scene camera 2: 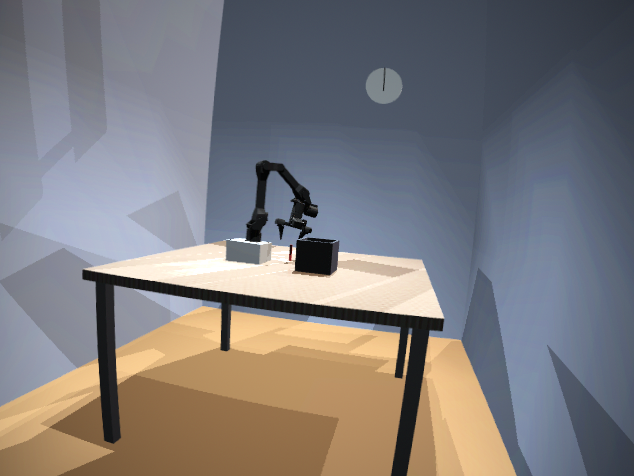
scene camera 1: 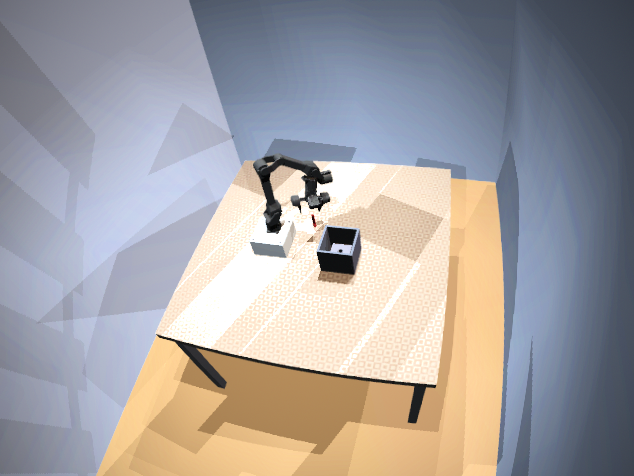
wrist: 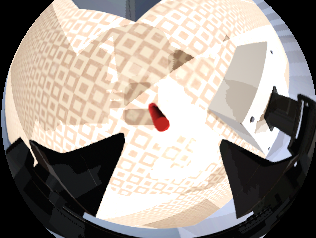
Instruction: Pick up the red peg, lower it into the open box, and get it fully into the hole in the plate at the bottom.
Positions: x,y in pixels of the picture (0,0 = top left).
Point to a dark box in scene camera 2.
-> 313,255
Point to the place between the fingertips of the gripper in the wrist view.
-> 174,142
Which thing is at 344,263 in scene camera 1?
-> A dark box.
